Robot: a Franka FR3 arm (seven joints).
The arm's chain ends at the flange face. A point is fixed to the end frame.
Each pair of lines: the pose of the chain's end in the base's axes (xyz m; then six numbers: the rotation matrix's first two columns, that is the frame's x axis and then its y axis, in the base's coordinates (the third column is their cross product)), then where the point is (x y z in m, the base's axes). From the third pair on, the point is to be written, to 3 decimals.
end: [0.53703 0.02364 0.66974 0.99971 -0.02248 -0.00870 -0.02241 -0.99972 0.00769]
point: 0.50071 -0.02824 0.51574
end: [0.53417 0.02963 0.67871 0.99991 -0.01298 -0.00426 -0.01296 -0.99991 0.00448]
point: 0.49904 -0.02211 0.52439
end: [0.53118 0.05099 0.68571 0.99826 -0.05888 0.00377 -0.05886 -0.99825 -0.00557]
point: 0.495 0.002 0.531
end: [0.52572 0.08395 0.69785 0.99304 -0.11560 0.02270 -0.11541 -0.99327 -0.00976]
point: 0.490 0.038 0.542
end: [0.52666 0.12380 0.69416 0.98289 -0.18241 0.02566 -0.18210 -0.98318 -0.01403]
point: 0.488 0.081 0.538
